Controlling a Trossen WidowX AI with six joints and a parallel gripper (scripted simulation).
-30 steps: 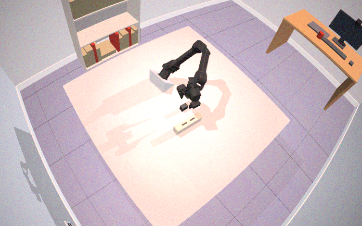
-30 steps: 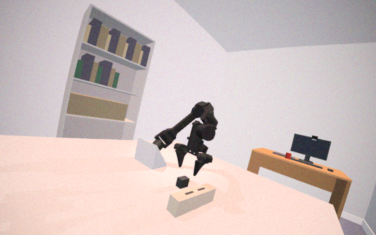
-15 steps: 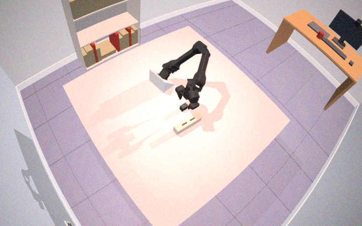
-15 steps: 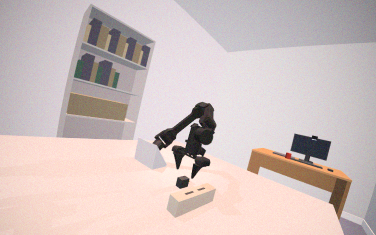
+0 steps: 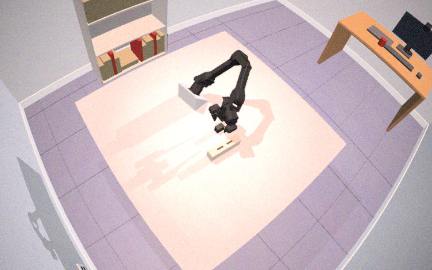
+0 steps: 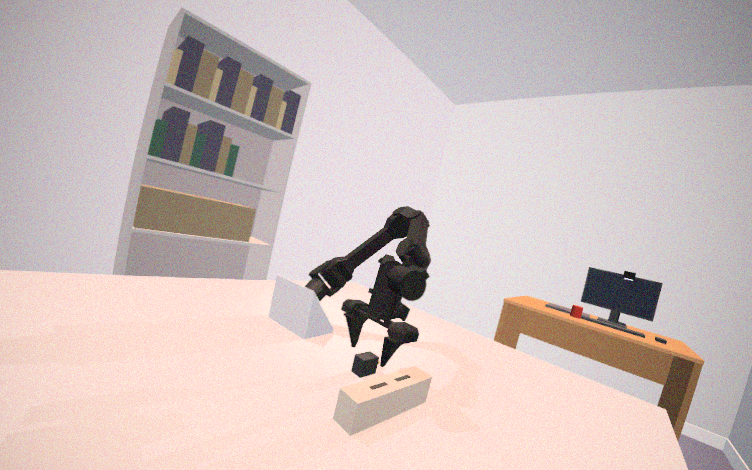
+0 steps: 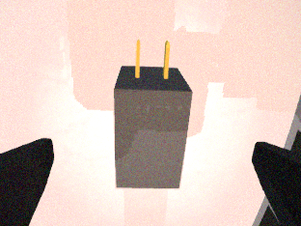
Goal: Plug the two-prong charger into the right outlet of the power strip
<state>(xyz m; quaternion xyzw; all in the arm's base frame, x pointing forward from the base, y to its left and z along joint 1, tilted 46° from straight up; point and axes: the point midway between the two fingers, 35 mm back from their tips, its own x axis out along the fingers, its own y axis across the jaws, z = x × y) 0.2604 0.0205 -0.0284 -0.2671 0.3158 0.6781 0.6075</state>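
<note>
Right now my gripper tip is 20 mm to the right of the two-prong charger and 20 mm above it.
</note>
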